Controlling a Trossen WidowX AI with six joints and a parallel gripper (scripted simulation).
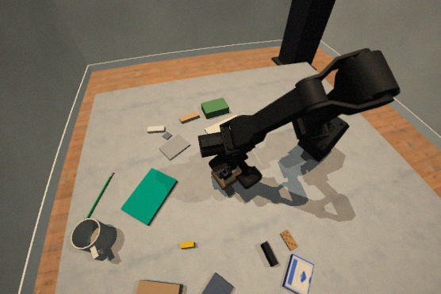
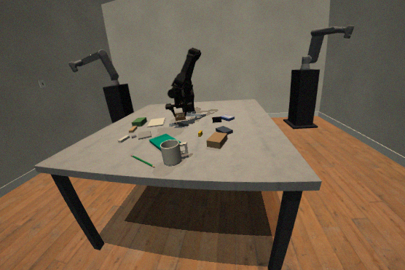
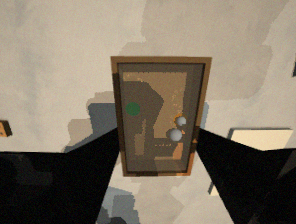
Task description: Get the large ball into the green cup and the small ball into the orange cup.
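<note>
My hand is 30 mm above the wooden puzzle and 10 mm short of it. The rest, counted from my hand: yellow block: 200 mm ahead, 160 mm to the left, 80 mm below; black block: 260 mm to the left, 70 mm below, 10 mm behind; cream pad: 220 mm to the right, 90 mm below, 60 mm behind.
</note>
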